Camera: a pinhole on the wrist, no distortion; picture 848 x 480 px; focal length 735.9 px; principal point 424.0 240.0 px. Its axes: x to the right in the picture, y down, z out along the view. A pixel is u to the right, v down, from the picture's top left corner.
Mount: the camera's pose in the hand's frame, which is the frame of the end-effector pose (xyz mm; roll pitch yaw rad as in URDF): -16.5 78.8 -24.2 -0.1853 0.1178 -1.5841
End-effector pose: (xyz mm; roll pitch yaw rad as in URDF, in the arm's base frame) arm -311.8 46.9 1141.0 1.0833 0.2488 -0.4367
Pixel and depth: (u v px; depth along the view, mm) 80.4 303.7 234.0
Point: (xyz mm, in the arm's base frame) -264.2 -100.7 1363.0
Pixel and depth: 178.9 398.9 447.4
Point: -211.3 -311.7 1438.0
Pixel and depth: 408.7 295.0 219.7
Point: -304.6 -109.8 1265.7
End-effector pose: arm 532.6 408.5 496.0 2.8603 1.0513 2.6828
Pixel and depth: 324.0 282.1 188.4
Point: 676.9 475.0 405.6
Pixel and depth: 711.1 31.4 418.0
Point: 867.2 219.9 344.4
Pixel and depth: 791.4 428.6 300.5
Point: 667.4 303.0 271.0
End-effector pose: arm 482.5 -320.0 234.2 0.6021 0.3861 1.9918
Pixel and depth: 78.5 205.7 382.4
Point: 435.9 -125.6 616.0
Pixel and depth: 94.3 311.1 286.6
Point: 416.6 -153.1 503.2
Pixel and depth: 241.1 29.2 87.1
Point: 443.0 -318.8 342.5
